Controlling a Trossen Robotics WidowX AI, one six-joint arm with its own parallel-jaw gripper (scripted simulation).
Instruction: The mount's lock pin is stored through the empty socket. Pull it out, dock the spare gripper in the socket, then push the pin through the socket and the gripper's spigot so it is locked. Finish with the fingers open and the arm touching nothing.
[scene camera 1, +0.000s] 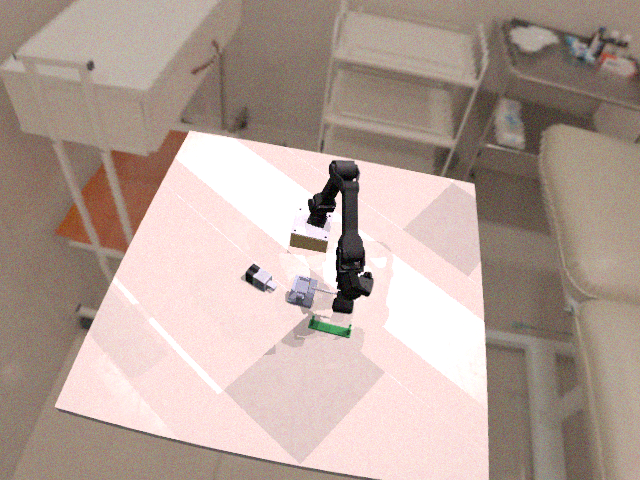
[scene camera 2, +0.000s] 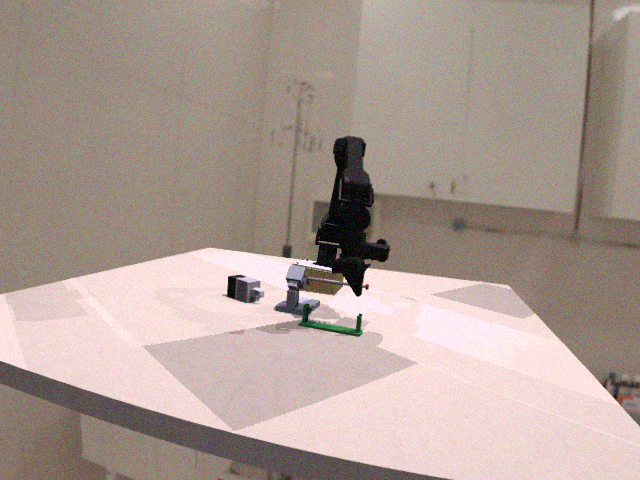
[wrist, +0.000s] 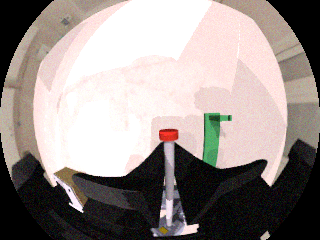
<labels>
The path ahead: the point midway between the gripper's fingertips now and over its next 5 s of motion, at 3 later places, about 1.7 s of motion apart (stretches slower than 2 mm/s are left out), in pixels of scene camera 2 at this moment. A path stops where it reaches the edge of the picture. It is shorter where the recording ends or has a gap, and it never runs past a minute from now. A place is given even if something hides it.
My gripper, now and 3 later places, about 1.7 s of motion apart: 358, 296; 367, 287; 380, 301; 377, 326
</labels>
